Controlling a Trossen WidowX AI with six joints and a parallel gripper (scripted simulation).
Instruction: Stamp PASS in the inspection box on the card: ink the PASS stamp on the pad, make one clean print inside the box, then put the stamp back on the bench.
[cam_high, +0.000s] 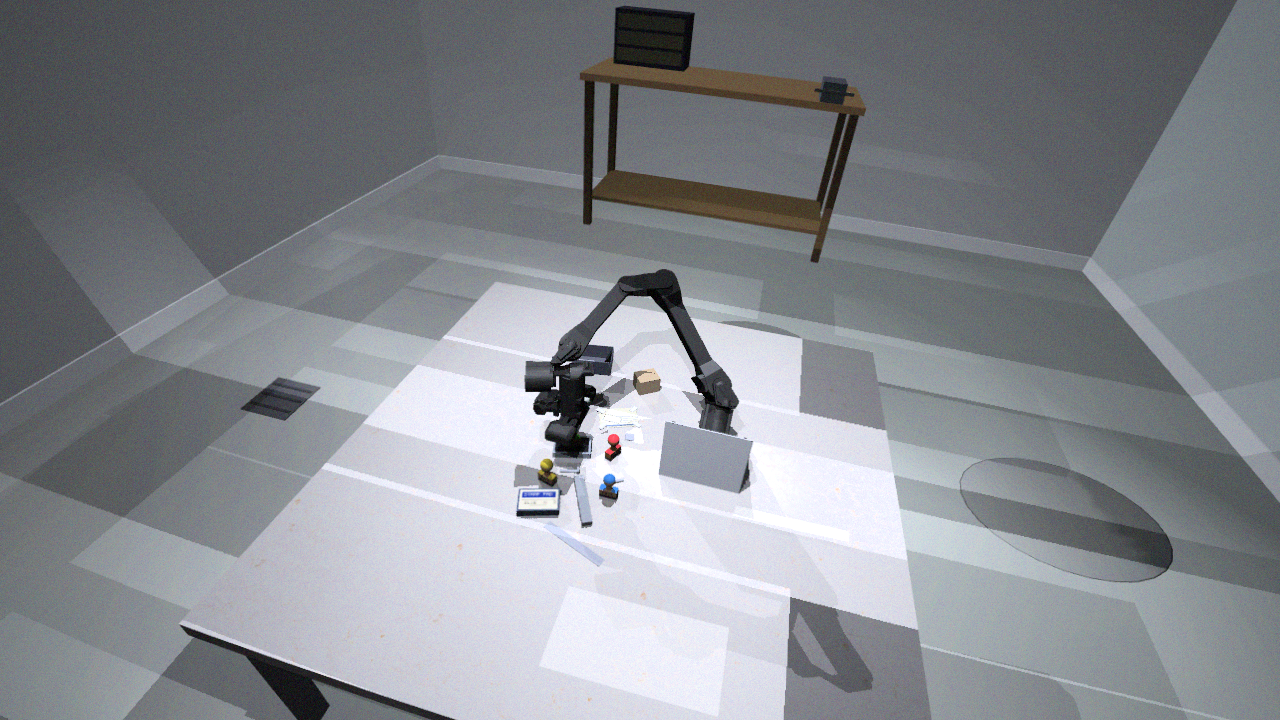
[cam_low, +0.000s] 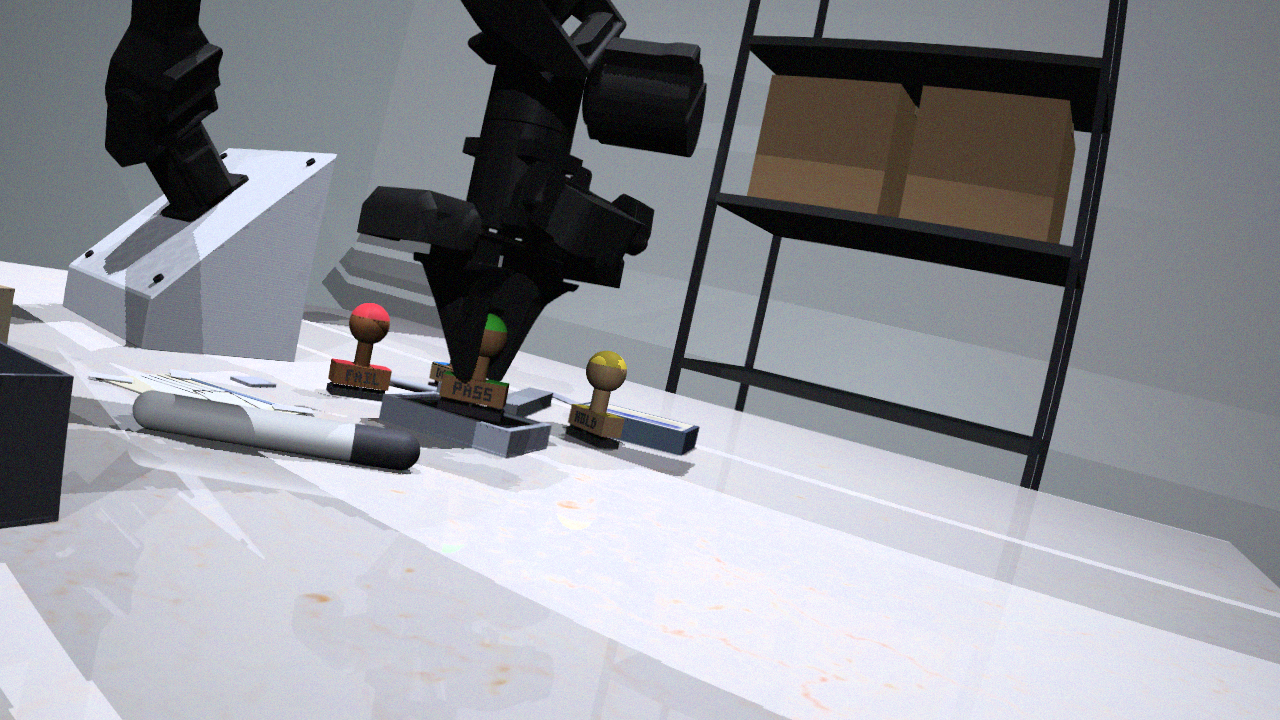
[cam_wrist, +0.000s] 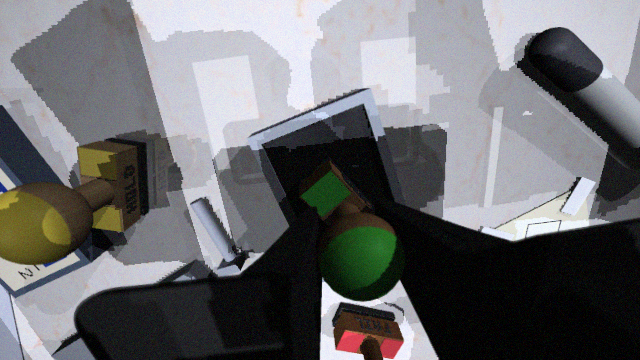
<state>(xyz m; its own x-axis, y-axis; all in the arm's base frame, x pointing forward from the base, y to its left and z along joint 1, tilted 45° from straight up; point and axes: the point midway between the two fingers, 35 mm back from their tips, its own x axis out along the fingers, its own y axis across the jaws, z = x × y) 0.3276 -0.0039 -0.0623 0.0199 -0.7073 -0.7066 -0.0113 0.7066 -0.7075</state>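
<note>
Now: gripper tip right at the green stamp. Also, from my gripper tip: yellow stamp (11 cm to the left, 2 cm below, 2 cm ahead); then red stamp (10 cm behind, 2 cm below, 1 cm to the right); then ink pad (3 cm below).
</note>
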